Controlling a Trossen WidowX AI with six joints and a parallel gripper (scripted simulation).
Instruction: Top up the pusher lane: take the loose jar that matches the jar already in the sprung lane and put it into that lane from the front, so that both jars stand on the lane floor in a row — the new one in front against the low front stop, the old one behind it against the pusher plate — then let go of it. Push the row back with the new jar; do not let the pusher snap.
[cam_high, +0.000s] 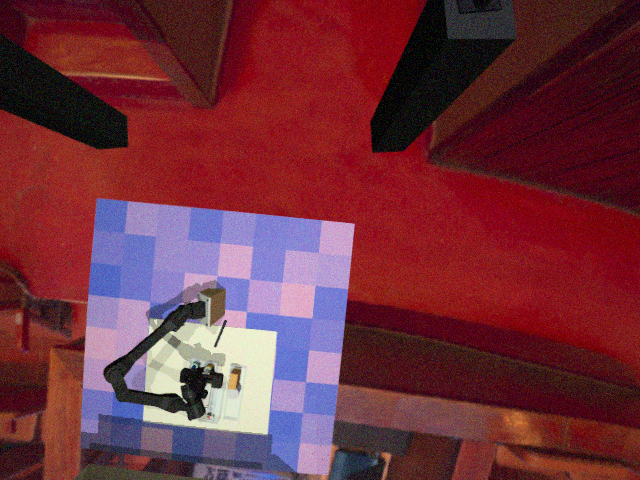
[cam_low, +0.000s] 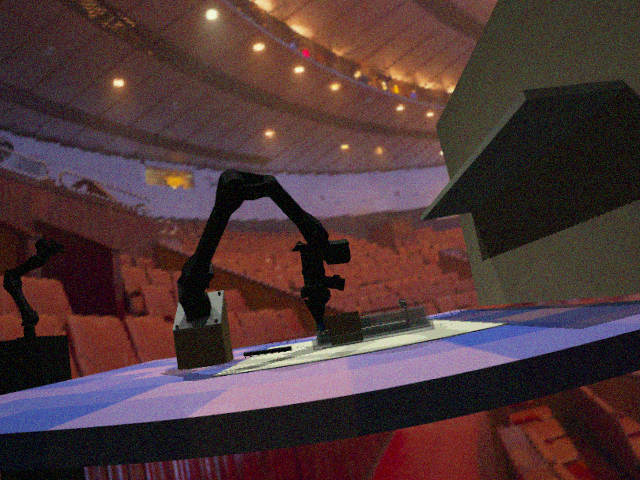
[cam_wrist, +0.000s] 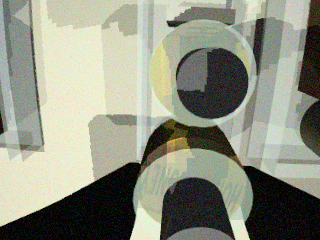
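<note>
Now: the cream mat 7 cm ahead of my gripper tip, 5 cm below it and 3 cm to the right of it. Also, from my gripper tip: clear lane rack (16 cm ahead, 3 cm below, 1 cm to the right); thin black rod (15 cm behind, 5 cm to the left, 4 cm below).
</note>
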